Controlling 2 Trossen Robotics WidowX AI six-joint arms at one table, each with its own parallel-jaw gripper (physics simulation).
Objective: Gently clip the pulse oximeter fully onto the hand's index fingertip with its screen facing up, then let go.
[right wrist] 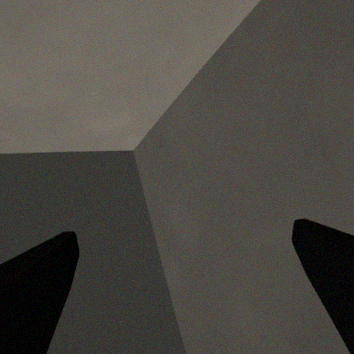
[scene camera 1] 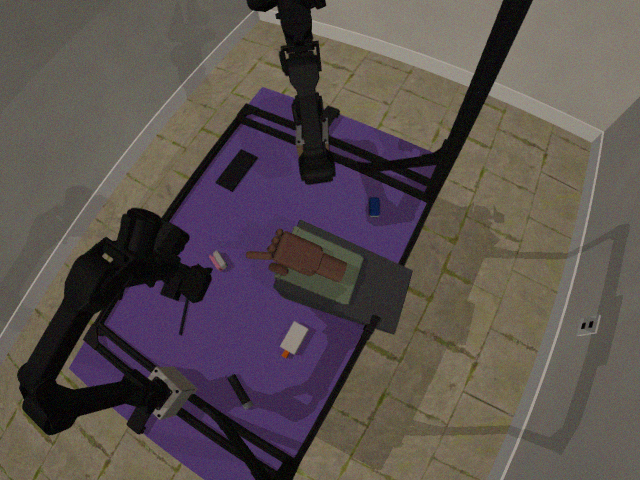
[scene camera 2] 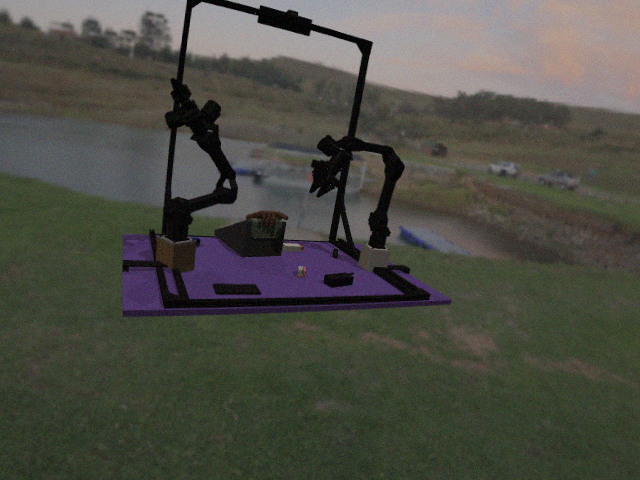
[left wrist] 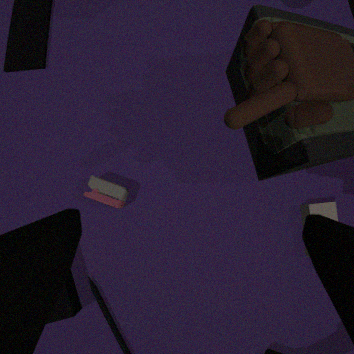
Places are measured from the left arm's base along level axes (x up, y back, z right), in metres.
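Pixels of known places: left gripper, between the fingertips: [scene camera 1: 197, 259] [scene camera 2: 313, 194] [left wrist: 194, 223]; right gripper, between the fingertips: [right wrist: 186, 236] [scene camera 2: 175, 85]; left arm's base, origin of its link: [scene camera 1: 157, 393] [scene camera 2: 376, 246]; right arm's base, origin of its link: [scene camera 2: 177, 238].
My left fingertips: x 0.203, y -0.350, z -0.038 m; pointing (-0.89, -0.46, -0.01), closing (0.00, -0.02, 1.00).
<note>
Ahead of a thing's pixels: the offset from my left fingertips to its top centre. "spot": to the spot under its first point.
The pulse oximeter @(dx -0.277, dy -0.030, dz -0.102 m) [scene camera 1: 218, 260] [scene camera 2: 301, 271] [left wrist: 107, 191], a small white and pink clip, lies on the purple table, apart from the hand. The brown hand [scene camera 1: 297, 252] [scene camera 2: 267, 215] [left wrist: 320, 62] rests on a green pad, its index finger [scene camera 1: 258, 254] [left wrist: 260, 106] stretched past the pad towards the oximeter's side. My left gripper [scene camera 2: 316, 191] [left wrist: 194, 223] is open and empty, high above the table; in its wrist view the oximeter lies beyond the left fingertip. My right gripper [scene camera 2: 180, 85] [right wrist: 186, 236] is open and empty, raised and facing the walls. The oximeter's screen cannot be made out.
A dark wedge @(spot: dx -0.259, dy -0.238, dz +0.352 m) [scene camera 1: 385, 289] bears the pad. A white box @(dx -0.281, dy +0.021, dz +0.225 m) [scene camera 1: 294, 337] [left wrist: 324, 210] with an orange tab, a black cylinder @(dx -0.281, dy +0.223, dz +0.192 m) [scene camera 1: 239, 391], a blue block @(dx -0.276, dy -0.441, dz +0.186 m) [scene camera 1: 374, 206], a black slab @(dx -0.301, dy -0.306, dz -0.274 m) [scene camera 1: 236, 170] [scene camera 2: 236, 288], a black box @(dx -0.273, dy +0.101, dz -0.173 m) [scene camera 2: 338, 280] and a thin dark stick @(dx -0.299, dy +0.155, dz -0.090 m) [scene camera 1: 183, 317] [left wrist: 107, 315] lie around.
</note>
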